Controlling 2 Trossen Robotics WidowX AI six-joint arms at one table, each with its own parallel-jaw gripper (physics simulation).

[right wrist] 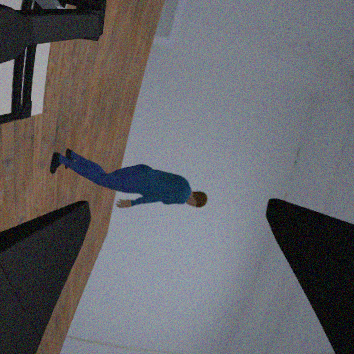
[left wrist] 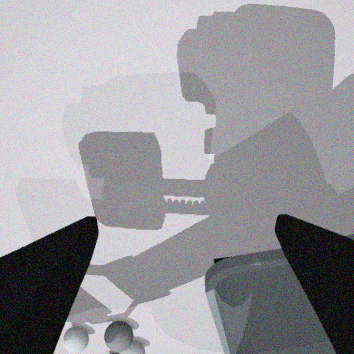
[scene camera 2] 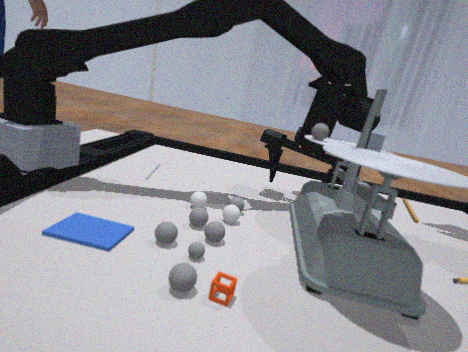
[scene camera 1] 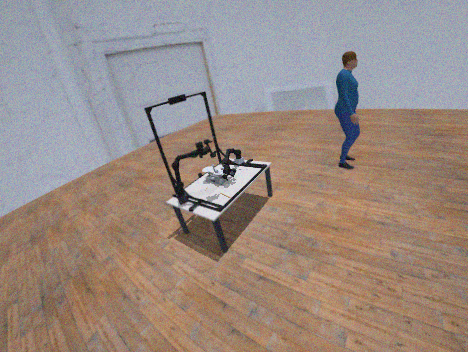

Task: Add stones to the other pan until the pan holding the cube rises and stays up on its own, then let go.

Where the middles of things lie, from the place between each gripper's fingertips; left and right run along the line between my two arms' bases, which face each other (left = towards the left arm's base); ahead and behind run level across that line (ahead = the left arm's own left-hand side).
Labels:
The grey balance scale (scene camera 2: 345,247) is 26 cm behind my right hand, 10 cm to the left of it and 41 cm below it. Round my right hand: blue flat pad (scene camera 2: 82,229): 41 cm behind, 41 cm to the left, 53 cm below.
My left gripper is now 170 mm past the grey balance scale, 90 mm below it and 80 mm to the left of it. From my left hand the other things lie so: blue flat pad: 320 mm behind, 230 mm to the left, 20 mm below.

